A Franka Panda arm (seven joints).
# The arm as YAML. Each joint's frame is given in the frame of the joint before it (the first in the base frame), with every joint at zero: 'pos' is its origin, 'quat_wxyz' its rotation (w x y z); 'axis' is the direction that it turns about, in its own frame. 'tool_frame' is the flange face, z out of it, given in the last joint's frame.
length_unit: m
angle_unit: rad
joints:
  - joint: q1
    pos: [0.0, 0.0, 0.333]
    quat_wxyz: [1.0, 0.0, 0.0, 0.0]
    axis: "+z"
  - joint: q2
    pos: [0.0, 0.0, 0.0]
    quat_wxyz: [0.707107, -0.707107, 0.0, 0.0]
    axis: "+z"
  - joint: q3
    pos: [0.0, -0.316, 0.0]
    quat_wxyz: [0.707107, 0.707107, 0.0, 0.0]
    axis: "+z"
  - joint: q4
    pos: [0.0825, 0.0, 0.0]
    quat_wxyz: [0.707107, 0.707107, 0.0, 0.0]
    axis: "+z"
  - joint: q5
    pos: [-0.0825, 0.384, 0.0]
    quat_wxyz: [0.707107, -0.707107, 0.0, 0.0]
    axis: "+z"
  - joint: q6
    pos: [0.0, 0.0, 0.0]
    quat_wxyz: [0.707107, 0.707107, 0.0, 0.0]
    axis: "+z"
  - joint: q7
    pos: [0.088, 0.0, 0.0]
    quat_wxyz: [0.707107, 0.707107, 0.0, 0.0]
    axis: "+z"
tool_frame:
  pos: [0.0, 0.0, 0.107]
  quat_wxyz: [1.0, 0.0, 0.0, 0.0]
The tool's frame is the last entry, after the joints.
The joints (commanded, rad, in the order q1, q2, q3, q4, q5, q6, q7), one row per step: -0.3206, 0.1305, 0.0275, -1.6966, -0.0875, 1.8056, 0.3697; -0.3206, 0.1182, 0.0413, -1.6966, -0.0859, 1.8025, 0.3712; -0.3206, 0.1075, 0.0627, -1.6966, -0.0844, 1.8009, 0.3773; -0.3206, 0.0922, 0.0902, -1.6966, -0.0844, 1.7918, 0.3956; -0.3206, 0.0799, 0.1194, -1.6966, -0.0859, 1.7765, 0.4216; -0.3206, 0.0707, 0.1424, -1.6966, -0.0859, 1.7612, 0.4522; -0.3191, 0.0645, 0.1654, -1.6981, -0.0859, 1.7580, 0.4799; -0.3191, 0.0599, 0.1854, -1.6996, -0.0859, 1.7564, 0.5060; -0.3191, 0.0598, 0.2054, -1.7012, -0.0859, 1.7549, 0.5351; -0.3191, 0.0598, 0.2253, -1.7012, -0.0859, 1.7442, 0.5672; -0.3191, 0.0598, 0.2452, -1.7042, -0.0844, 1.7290, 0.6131; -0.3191, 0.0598, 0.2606, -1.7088, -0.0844, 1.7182, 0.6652; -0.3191, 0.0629, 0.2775, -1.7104, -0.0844, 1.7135, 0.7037; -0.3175, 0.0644, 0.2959, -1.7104, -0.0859, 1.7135, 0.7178; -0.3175, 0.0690, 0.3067, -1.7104, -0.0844, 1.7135, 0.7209; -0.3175, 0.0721, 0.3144, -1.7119, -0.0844, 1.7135, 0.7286; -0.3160, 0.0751, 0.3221, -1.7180, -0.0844, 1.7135, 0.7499; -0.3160, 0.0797, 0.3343, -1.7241, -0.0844, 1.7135, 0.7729; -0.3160, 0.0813, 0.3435, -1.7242, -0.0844, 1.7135, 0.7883; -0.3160, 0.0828, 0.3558, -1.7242, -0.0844, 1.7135, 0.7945
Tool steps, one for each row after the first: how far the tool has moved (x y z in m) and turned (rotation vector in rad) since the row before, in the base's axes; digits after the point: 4 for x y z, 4 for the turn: -0.0001, 0.0084, 0.0071, 0.0000, -0.0098, 0.0116; 0.0014, 0.0126, 0.0063, 0.0005, -0.0102, 0.0147; 0.0002, 0.0163, 0.0084, -0.0005, -0.0079, 0.0084; -0.0002, 0.0171, 0.0060, -0.0003, 0.0009, 0.0023; -0.0008, 0.0136, 0.0041, 0.0009, 0.0035, -0.0087; 0.0008, 0.0142, 0.0027, -0.0002, -0.0037, -0.0034; 0.0005, 0.0116, 0.0019, -0.0002, -0.0036, -0.0062; 0.0012, 0.0113, -0.0007, 0.0011, 0.0005, -0.0091; 0.0002, 0.0112, -0.0008, 0.0015, 0.0080, -0.0129; -0.0008, 0.0114, -0.0026, 0.0025, 0.0145, -0.0272; -0.0010, 0.0087, -0.0030, -0.0006, 0.0116, -0.0372; 0.0005, 0.0093, -0.0027, 0.0001, 0.0064, -0.0218; 0.0008, 0.0110, -0.0006, -0.0007, 0.0002, 0.0062; 0.0011, 0.0059, -0.0024, 0.0034, 0.0039, 0.0074; 0.0005, 0.0042, -0.0023, 0.0010, 0.0038, 0.0000; -0.0001, 0.0051, -0.0044, 0.0000, 0.0075, -0.0119; 0.0001, 0.0066, -0.0052, 0.0004, 0.0088, -0.0106; 0.0002, 0.0051, -0.0008, -0.0001, 0.0005, -0.0061; 0.0001, 0.0068, -0.0006, 0.0009, 0.0008, 0.0061
